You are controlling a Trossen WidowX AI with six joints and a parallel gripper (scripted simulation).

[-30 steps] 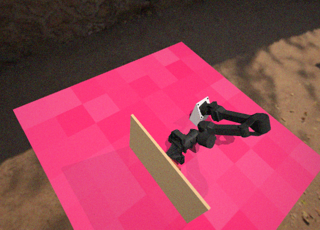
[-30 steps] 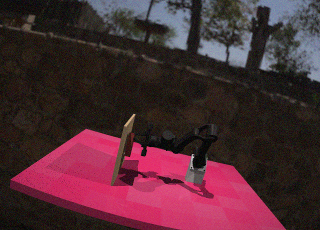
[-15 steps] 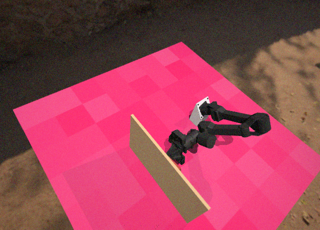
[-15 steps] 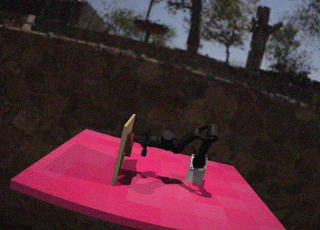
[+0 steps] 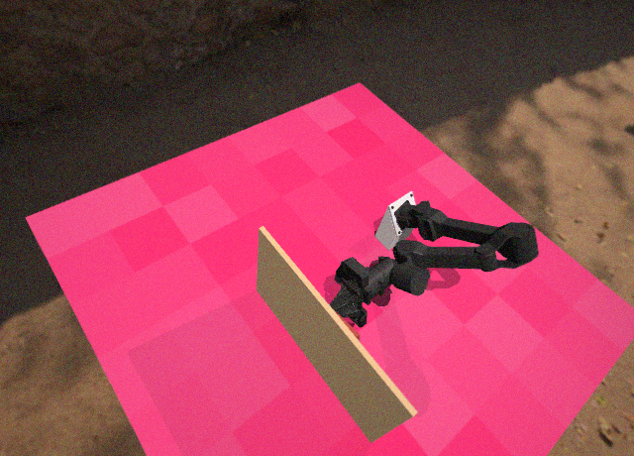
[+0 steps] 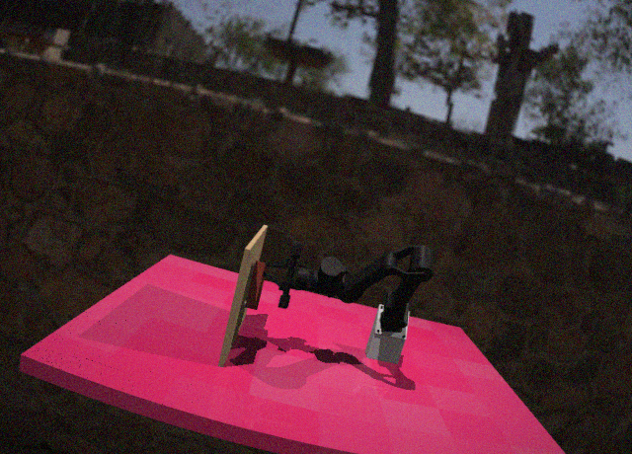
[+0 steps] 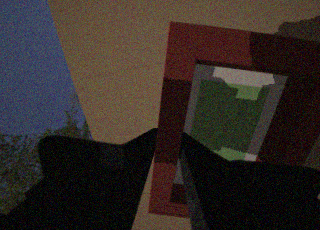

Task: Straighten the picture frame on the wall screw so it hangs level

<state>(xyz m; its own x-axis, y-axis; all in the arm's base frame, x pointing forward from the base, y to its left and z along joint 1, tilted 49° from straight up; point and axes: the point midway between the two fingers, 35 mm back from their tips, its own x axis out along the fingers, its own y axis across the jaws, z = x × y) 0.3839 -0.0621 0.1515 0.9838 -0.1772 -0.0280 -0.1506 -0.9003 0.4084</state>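
Right now the picture frame is 50 mm below my gripper tip, 10 mm to the left of it and 10 mm ahead of it. Also, from my gripper tip: tan wall panel (60 mm below, 20 mm ahead, 10 mm to the left).
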